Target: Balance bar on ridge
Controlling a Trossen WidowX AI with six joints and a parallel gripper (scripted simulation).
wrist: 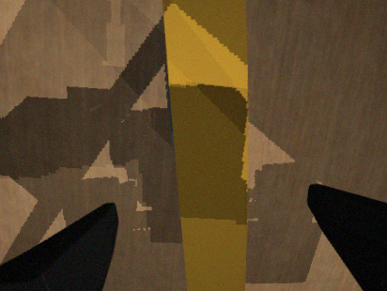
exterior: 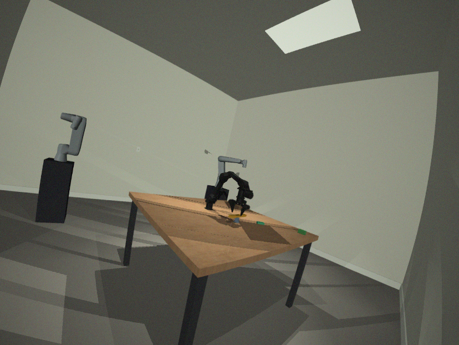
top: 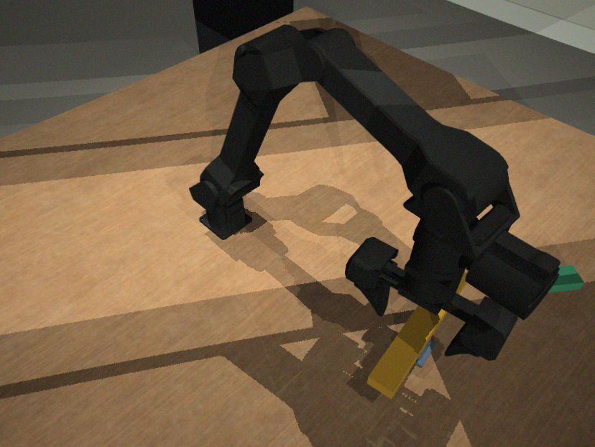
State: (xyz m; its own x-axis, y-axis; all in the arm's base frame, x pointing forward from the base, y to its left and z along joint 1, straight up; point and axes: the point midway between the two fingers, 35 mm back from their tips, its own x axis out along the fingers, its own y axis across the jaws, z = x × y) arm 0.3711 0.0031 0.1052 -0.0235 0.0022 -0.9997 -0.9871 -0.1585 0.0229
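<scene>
My gripper tip is now 30 mm to the right of the yellow bar and 20 mm above it.
</scene>
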